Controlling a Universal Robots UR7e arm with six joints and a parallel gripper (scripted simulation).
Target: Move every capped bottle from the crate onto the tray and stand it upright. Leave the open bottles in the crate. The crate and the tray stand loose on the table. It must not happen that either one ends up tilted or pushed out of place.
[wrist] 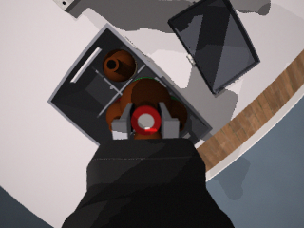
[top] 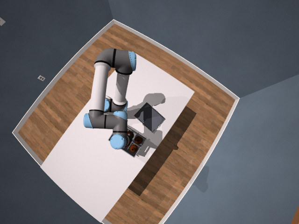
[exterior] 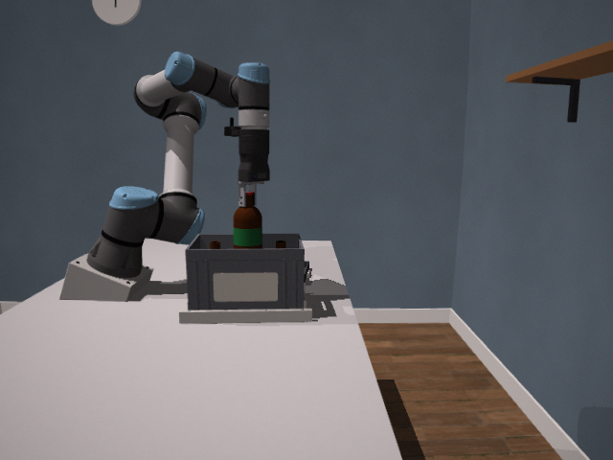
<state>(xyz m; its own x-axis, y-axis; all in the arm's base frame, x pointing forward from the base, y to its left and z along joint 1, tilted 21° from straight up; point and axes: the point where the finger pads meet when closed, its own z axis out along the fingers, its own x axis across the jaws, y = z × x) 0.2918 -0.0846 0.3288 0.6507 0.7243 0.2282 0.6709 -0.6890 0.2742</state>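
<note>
Right now my hand is 6 cm above the capped bottle. From my hand the other things lie so: dark grey crate 19 cm below, 4 cm to the right; flat tray 26 cm below, 25 cm to the left, 5 cm ahead.
</note>
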